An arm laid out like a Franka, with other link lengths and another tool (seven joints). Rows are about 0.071 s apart.
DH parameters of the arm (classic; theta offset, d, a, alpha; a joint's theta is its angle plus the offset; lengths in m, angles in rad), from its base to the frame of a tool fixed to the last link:
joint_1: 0 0.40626 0 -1.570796
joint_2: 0 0 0 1.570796
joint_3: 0 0.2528 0.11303 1.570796
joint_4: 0 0 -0.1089 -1.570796
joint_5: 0 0.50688 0 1.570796
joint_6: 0 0 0.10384 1.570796
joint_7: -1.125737 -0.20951 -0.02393 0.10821
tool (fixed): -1.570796 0.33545 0 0
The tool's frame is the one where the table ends.
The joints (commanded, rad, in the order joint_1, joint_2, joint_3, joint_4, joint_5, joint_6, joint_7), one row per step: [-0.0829 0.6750 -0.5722 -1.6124 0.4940 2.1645 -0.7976]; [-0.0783 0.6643 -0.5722 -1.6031 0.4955 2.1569 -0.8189]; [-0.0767 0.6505 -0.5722 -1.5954 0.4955 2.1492 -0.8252]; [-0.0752 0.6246 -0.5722 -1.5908 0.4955 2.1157 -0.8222]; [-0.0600 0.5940 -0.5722 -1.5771 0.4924 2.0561 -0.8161]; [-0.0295 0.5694 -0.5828 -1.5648 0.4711 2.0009 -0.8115]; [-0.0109 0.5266 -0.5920 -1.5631 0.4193 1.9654 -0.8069]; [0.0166 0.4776 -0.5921 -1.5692 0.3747 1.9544 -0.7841]
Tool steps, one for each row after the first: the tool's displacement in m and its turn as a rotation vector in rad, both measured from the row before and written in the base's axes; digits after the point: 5 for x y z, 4 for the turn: [0.00723 0.00241 0.01119 -0.0001 -0.0148 0.0287]; [0.00542 0.00115 0.01259 0.0003 -0.0150 0.0110]; [0.00374 0.00389 0.01714 0.0203 -0.0066 0.0031]; [0.01081 0.01515 0.02341 0.0322 0.0018 0.0216]; [0.01057 0.01736 0.02196 0.0111 0.0177 0.0373]; [0.00319 0.00626 0.03024 -0.0191 0.0121 0.0327]; [0.00898 0.01679 0.02972 -0.0216 -0.0088 0.0217]
